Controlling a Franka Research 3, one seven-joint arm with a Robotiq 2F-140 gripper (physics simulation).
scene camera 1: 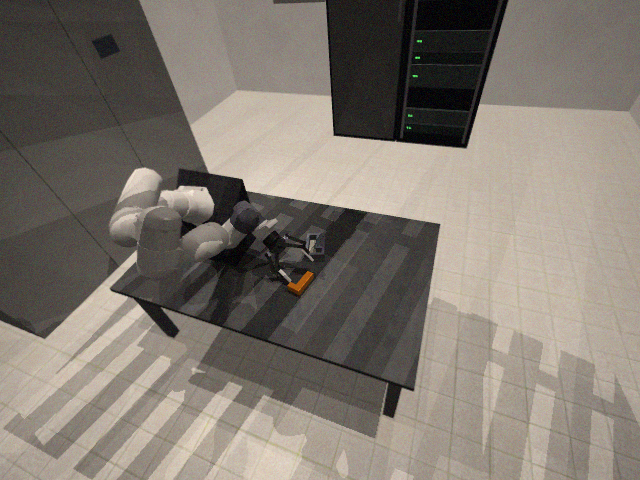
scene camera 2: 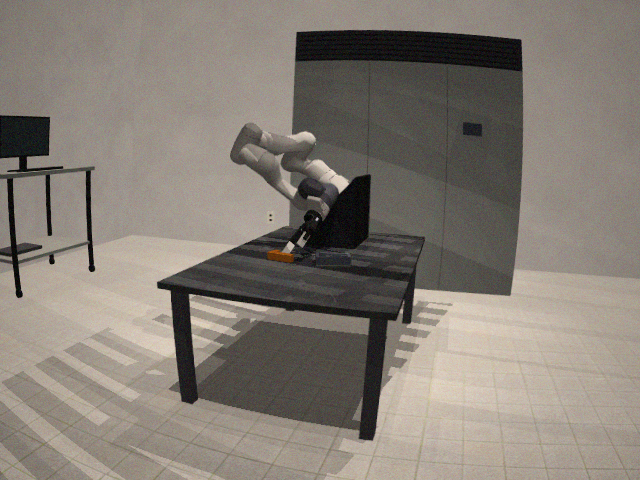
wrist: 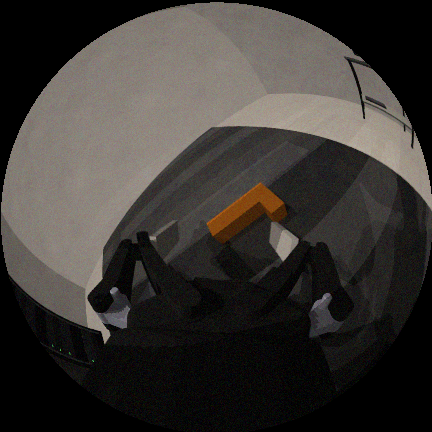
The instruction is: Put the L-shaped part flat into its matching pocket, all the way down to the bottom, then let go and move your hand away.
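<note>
The orange L-shaped part (scene camera 1: pixel 301 284) (scene camera 2: pixel 279 255) (wrist: pixel 239 210) lies flat on the dark table (scene camera 1: pixel 361 320) (scene camera 2: pixel 258 284). The grey holder with the pocket (scene camera 1: pixel 321 244) (scene camera 2: pixel 333 258) stands apart from it, farther back in scene camera 1 and to its right in scene camera 2. The holder does not show clearly in the wrist view. My gripper (scene camera 1: pixel 298 266) (wrist: pixel 223 231) is wide open and empty, low over the table beside the part. One pale fingertip is close to the part's short arm; whether they touch is unclear. The other fingertip is on the holder's side, near the holder in scene camera 1.
A black upright block (scene camera 1: pixel 212 193) (scene camera 2: pixel 347 217) stands on the table beside the arm. A server rack (scene camera 1: pixel 364 67) stands on the floor behind the table in scene camera 1. A wheeled trolley (scene camera 2: pixel 89 217) with a monitor (scene camera 2: pixel 24 136) is at the left in scene camera 2.
</note>
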